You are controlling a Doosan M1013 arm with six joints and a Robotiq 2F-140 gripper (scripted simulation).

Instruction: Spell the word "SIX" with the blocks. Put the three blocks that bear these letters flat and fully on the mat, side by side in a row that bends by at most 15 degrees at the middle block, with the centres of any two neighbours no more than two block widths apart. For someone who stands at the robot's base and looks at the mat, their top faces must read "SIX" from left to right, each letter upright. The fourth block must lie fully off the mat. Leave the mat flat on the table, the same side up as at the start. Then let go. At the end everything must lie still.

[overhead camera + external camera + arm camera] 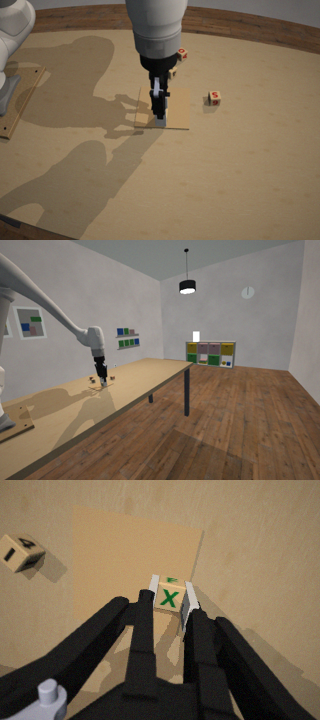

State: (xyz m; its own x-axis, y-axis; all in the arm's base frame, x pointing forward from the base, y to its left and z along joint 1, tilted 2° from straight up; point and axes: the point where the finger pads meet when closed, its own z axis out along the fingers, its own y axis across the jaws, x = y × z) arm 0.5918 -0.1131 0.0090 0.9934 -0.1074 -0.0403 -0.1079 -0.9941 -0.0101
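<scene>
The letter block lies 2 cm below my hand. From my hand the other things lie so: tan mat 5 cm to the left, 4 cm below; then I block 3 cm ahead, 17 cm to the left, 3 cm below; then S block 14 cm ahead, 6 cm to the left, 3 cm below.
</scene>
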